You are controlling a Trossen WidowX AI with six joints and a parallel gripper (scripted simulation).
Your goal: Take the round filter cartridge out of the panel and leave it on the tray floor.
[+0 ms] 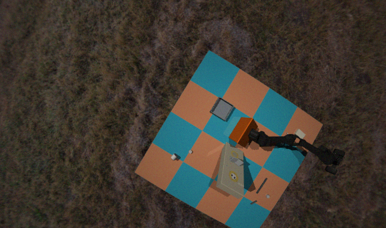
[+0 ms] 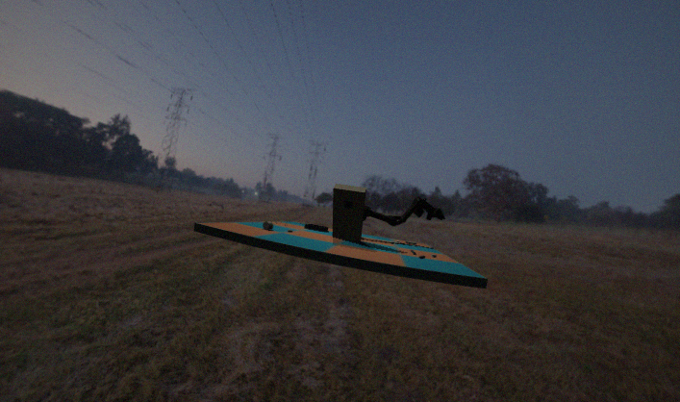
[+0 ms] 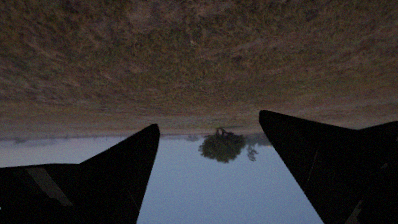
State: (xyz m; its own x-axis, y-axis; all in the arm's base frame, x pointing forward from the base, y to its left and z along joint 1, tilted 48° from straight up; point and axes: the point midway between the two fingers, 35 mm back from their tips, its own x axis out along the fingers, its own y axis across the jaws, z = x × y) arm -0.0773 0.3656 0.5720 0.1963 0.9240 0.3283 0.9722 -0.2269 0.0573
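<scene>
The round filter cartridge lies 74 cm to the right of my gripper tip and 41 cm ahead of it. Round my gripper tip: short dark piece: 63 cm ahead, 32 cm to the right, 23 cm below; then cream block: 23 cm below, 20 cm to the right, 13 cm behind; then service panel: 73 cm to the right, 36 cm ahead, 7 cm below.
</scene>
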